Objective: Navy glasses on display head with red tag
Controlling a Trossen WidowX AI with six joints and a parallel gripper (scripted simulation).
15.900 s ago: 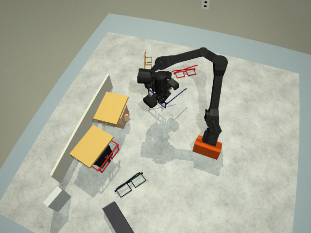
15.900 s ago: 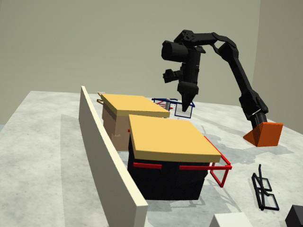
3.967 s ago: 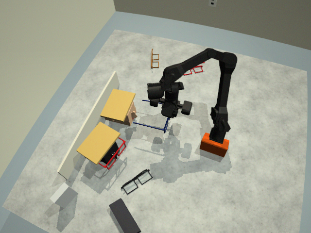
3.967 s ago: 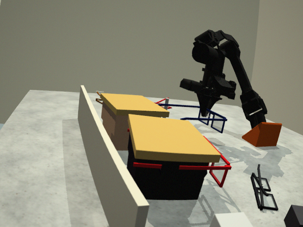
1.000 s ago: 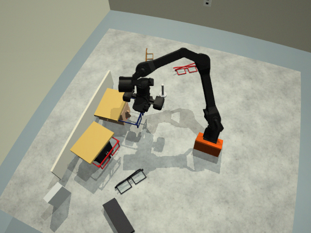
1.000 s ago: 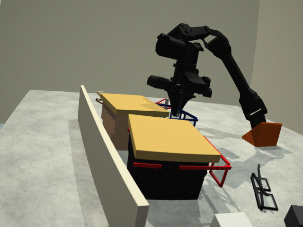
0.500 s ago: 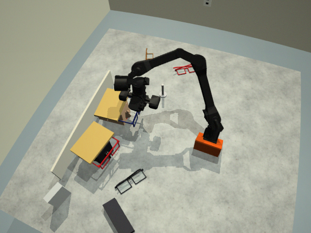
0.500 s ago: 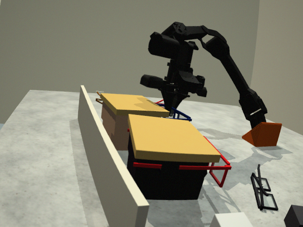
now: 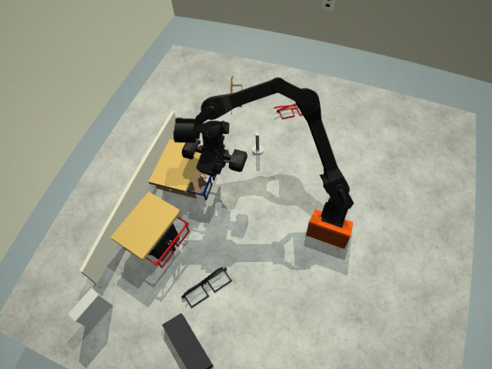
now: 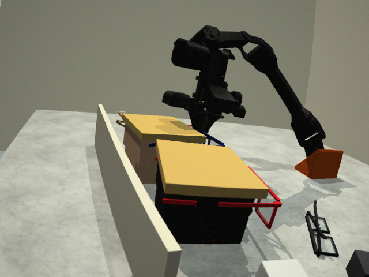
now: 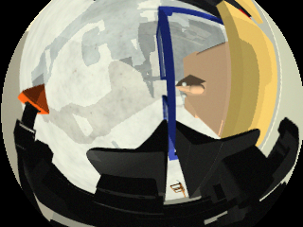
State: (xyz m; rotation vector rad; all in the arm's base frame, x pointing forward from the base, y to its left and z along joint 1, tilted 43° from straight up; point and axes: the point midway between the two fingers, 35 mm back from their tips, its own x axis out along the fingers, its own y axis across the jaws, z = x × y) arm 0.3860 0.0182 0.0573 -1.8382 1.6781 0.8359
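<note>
My gripper tip is 8 cm short of the tan head, 4 cm to the right of it and 1 cm above it. Round my gripper tip: black head: 7 cm ahead, 27 cm to the left, 1 cm below; then cream board: 21 cm ahead, 16 cm to the left, 1 cm below; then grey post: 7 cm behind, 16 cm to the right, 4 cm below.
</note>
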